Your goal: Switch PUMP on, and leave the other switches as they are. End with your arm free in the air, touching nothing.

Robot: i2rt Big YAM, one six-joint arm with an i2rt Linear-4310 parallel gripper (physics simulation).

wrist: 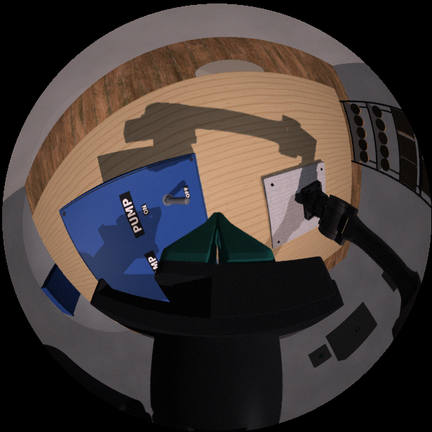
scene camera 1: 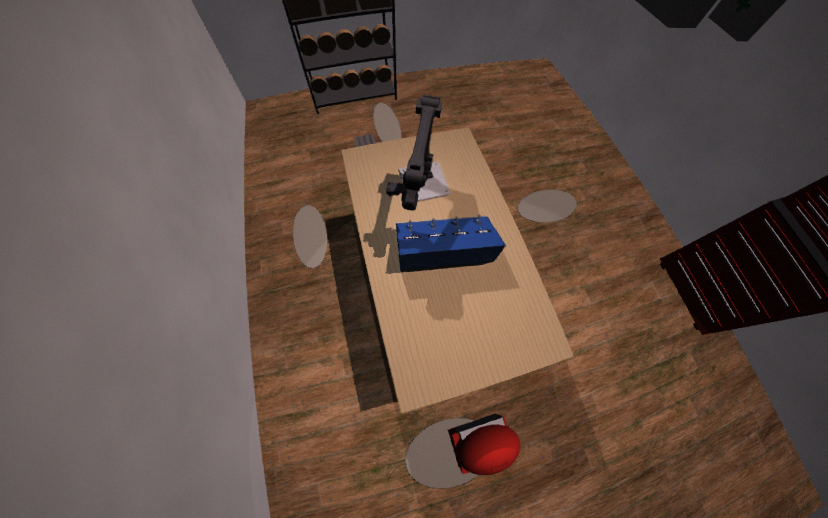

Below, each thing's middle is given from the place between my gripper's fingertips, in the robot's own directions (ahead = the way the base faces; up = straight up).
Labels:
Right now my hand is 190 mm short of the blue switch box (scene camera 1: 423, 246), 150 mm to the right of it and 150 mm above it.

